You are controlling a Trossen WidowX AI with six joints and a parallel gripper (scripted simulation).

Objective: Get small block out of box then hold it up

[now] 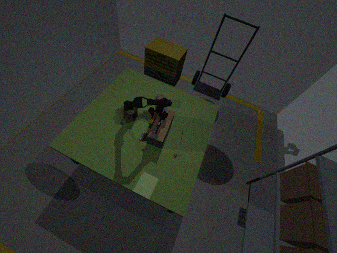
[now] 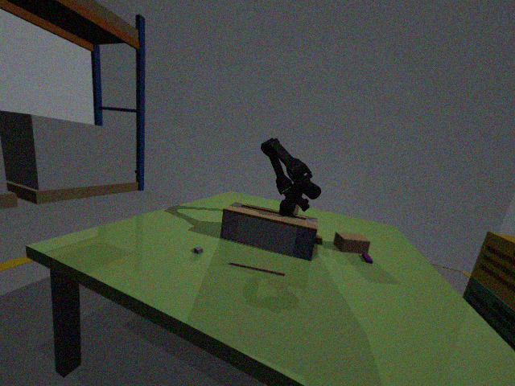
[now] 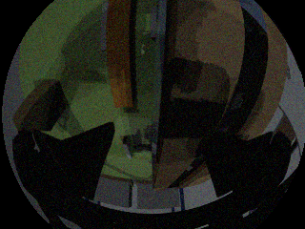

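The brownish block is 5 cm ahead of my gripper tip, 4 cm to the right of it and 1 cm below it. Round my gripper tip: orange bar: 4 cm behind, 9 cm to the left, 8 cm below; brown box: 5 cm behind, 33 cm to the left, 7 cm below; thin rod: 30 cm ahead, 3 cm to the right, 9 cm below.
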